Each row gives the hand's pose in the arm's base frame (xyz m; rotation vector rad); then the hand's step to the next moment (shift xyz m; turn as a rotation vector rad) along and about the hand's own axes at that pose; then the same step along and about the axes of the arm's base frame.
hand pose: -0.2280 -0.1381 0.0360 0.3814 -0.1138 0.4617
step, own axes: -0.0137 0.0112 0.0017 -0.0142 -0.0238 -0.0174
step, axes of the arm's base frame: -0.0173 0.0029 0.0027 -0.0014 -0.0188 -0.0267
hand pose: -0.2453 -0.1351 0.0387 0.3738 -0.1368 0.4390
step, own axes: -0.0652 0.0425 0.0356 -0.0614 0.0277 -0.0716
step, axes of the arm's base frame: -0.0789 -0.0033 0.0330 -0.0637 0.0267 -0.0699
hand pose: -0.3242 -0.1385 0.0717 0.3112 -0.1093 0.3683
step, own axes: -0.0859 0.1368 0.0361 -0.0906 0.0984 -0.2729
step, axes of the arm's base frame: -0.1321 0.0808 0.0585 -0.1072 0.1436 -0.2455
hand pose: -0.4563 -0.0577 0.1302 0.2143 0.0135 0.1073
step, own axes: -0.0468 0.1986 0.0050 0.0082 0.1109 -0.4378
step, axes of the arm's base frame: -0.0672 0.1868 0.0473 -0.0143 0.2012 -0.4042
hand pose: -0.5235 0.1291 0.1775 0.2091 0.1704 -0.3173
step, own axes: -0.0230 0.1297 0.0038 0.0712 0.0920 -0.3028
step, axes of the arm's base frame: 0.0212 0.1263 0.0311 0.0564 0.1343 -0.2898
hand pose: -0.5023 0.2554 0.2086 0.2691 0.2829 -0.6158
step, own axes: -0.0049 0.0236 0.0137 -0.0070 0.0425 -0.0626
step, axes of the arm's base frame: 0.0128 0.0166 0.0182 0.0088 0.0576 -0.0488
